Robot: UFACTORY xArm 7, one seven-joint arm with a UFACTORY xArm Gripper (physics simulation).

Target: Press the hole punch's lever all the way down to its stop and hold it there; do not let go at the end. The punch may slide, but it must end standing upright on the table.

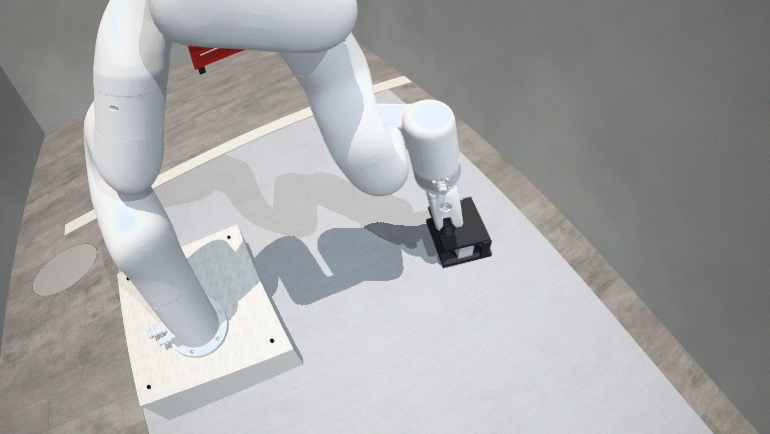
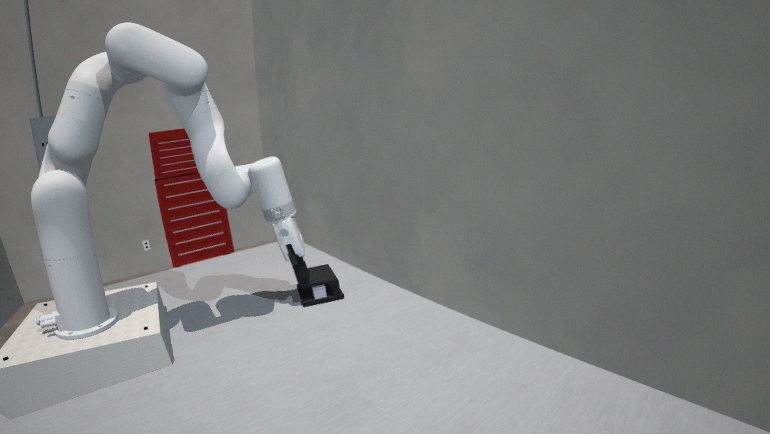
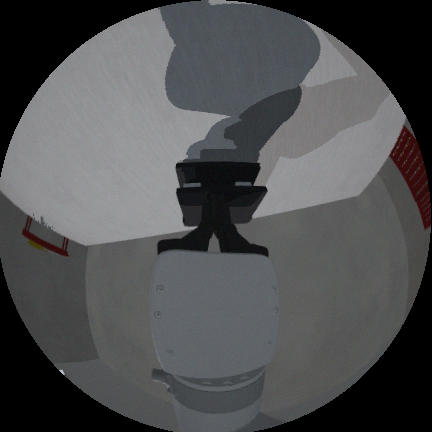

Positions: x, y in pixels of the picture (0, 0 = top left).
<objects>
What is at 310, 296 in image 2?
A black hole punch.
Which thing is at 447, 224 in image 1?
My gripper.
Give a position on a black hole punch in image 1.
479, 251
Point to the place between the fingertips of my gripper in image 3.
214, 201
</objects>
